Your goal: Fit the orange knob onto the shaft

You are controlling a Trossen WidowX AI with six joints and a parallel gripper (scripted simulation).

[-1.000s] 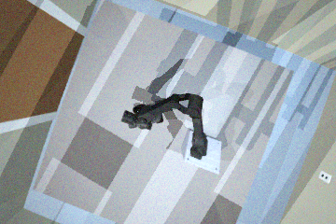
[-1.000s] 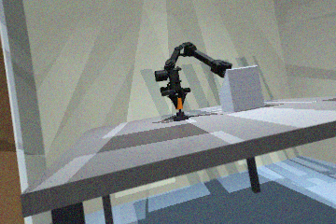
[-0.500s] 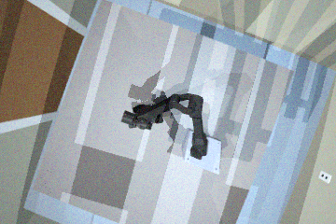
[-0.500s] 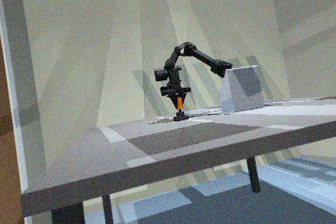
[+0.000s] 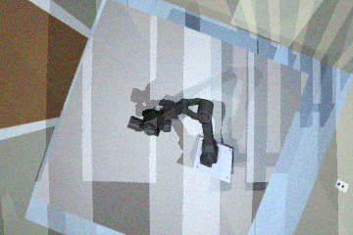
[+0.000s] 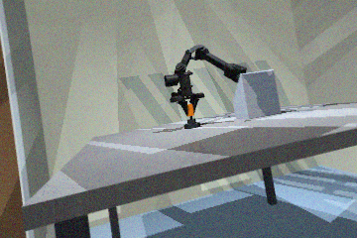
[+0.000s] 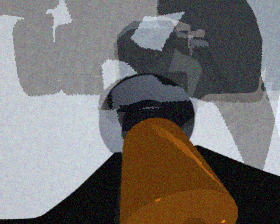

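Right now my gripper tip is 20 mm below the orange knob. Round my gripper tip: dark round pedestal (40 mm below).
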